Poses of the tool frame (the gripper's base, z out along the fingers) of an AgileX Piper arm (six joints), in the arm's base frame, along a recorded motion.
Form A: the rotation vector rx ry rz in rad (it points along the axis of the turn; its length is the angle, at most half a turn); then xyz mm.
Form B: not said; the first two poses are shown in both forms.
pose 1, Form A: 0.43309 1.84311 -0.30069 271.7 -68.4 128.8
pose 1, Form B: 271.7 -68.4 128.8 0.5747 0.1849 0.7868 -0.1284
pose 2, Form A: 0.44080 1.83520 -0.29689 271.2 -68.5 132.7
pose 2, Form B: 271.2 -68.5 132.7 0.5774 0.1884 0.7843 -0.1269
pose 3, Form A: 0.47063 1.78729 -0.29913 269.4 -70.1 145.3
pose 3, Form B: 269.4 -70.1 145.3 0.5929 0.2024 0.7687 -0.1287
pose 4, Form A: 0.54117 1.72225 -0.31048 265.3 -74.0 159.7
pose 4, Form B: 265.3 -74.0 159.7 0.6091 0.2343 0.7457 -0.1344
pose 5, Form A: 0.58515 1.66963 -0.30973 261.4 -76.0 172.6
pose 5, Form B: 261.4 -76.0 172.6 0.6231 0.2548 0.7270 -0.1349
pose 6, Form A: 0.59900 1.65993 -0.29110 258.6 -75.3 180.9
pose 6, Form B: 258.6 -75.3 180.9 0.6261 0.2611 0.7237 -0.1269
